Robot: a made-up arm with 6 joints. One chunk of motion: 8 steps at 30 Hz.
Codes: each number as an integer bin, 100 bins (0 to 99) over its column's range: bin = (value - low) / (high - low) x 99, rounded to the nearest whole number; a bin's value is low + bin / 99 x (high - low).
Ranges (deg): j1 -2..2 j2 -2..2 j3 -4..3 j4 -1..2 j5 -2..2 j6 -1..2
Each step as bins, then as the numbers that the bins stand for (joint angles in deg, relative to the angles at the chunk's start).
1 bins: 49 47 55 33 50 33
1 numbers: -0.02 -0.10 -0.11 0.00 0.02 0.00
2 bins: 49 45 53 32 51 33
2 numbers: -0.02 -0.18 -0.25 -0.03 0.06 0.00
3 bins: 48 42 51 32 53 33
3 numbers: -0.06 -0.30 -0.39 -0.03 0.14 0.00
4 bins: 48 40 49 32 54 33
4 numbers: -0.06 -0.38 -0.54 -0.03 0.18 0.00
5 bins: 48 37 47 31 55 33
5 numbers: -0.06 -0.51 -0.68 -0.06 0.22 0.00
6 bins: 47 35 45 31 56 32
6 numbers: -0.10 -0.59 -0.82 -0.06 0.26 -0.03
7 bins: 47 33 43 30 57 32
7 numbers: -0.10 -0.67 -0.96 -0.09 0.30 -0.03
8 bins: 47 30 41 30 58 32
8 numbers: -0.10 -0.79 -1.10 -0.09 0.34 -0.03
